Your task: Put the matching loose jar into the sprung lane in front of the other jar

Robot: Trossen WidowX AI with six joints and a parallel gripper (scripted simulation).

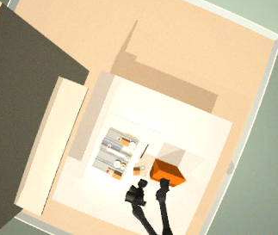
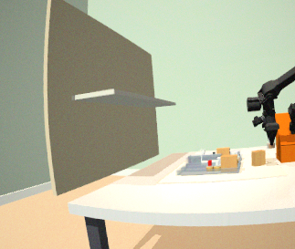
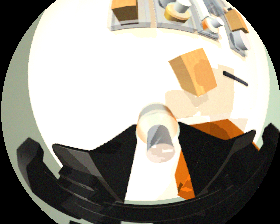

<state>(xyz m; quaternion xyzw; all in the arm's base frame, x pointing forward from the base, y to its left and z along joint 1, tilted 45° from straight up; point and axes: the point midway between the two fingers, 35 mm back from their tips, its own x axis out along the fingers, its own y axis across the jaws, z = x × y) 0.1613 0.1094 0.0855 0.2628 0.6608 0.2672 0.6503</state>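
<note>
Now: the grey lane tray 32 cm ahead of my gripper tip, 17 cm to the right of it and 8 cm below it. The rest, counted from my gripper tip: shelf (68 cm ahead, 13 cm to the right, 26 cm above).
</note>
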